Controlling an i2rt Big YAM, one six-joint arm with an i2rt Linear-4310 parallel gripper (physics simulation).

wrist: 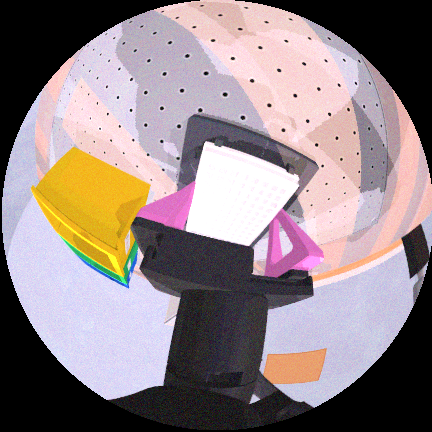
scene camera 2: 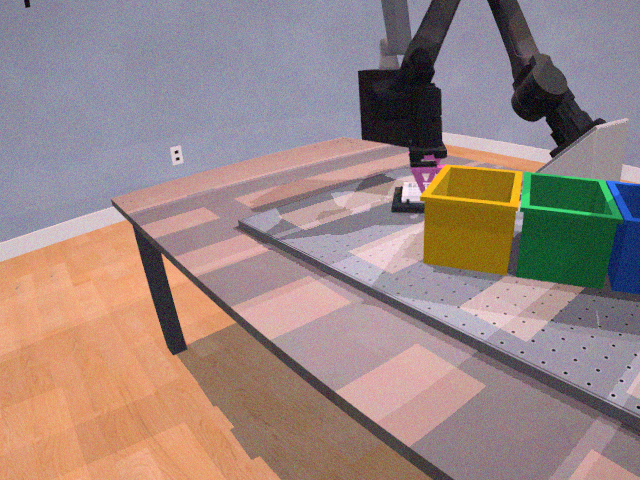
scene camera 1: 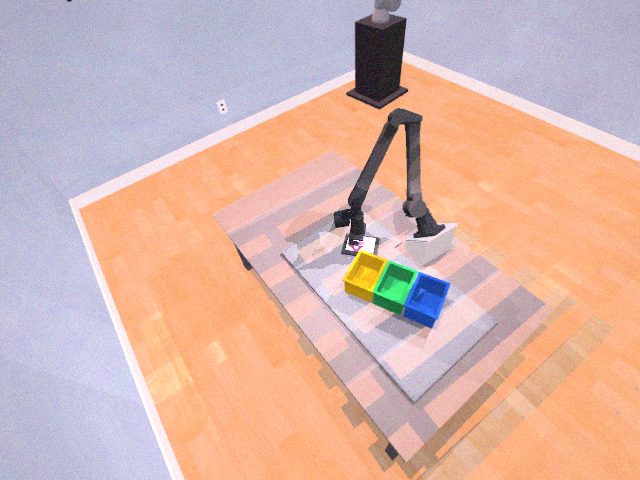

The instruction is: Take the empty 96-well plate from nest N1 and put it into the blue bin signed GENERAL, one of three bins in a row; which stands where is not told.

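Seen in the pictures: gripper, between the fingertips: (wrist: 236, 196) (scene camera 1: 357, 244); arm's base, origin of its link: (scene camera 2: 581, 143) (scene camera 1: 429, 232).
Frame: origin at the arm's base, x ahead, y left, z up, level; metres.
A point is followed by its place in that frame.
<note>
The white 96-well plate (scene camera 1: 369, 245) {z -0.095, x 0.175, y -0.190 m} (scene camera 2: 410, 192) {z -0.090, x 0.238, y -0.257 m} (wrist: 240, 192) {z -0.090, x 0.214, y -0.253 m} sits in a dark nest (scene camera 2: 404, 207) {z -0.105, x 0.278, y -0.243 m} (wrist: 225, 129) {z -0.104, x 0.263, y -0.275 m} beside the yellow bin. No nest label is readable. My gripper (scene camera 1: 356, 246) {z -0.102, x 0.204, y -0.239 m} (wrist: 236, 196) {z -0.102, x 0.204, y -0.239 m} has its pink fingers against two opposite sides of the plate, shut on it; in scene camera 2 the yellow bin partly hides them. The plate shows no clear gap above the nest. The blue bin (scene camera 1: 421, 314) {z -0.041, x 0.320, y 0.201 m} (scene camera 2: 624, 258) {z -0.068, x 0.339, y 0.145 m} stands at the end of the row farthest from the plate, cut off in scene camera 2. Its sign is not readable.
The yellow bin (scene camera 1: 357, 289) {z -0.053, x 0.404, y -0.053 m} (scene camera 2: 465, 240) {z -0.072, x 0.404, y -0.054 m} (wrist: 95, 180) {z -0.082, x 0.334, y -0.138 m} stands nearest the nest, and the green bin (scene camera 1: 387, 303) {z -0.064, x 0.363, y 0.072 m} (scene camera 2: 560, 254) {z -0.074, x 0.365, y 0.067 m} is in the middle of the row. The bins stand on a perforated board (scene camera 1: 413, 384) {z -0.115, x 0.522, y 0.331 m} (scene camera 2: 382, 268) {z -0.115, x 0.469, y -0.145 m}. The arm's pale base (scene camera 1: 429, 250) {z -0.028, x 0.060, y 0.047 m} is behind them.
</note>
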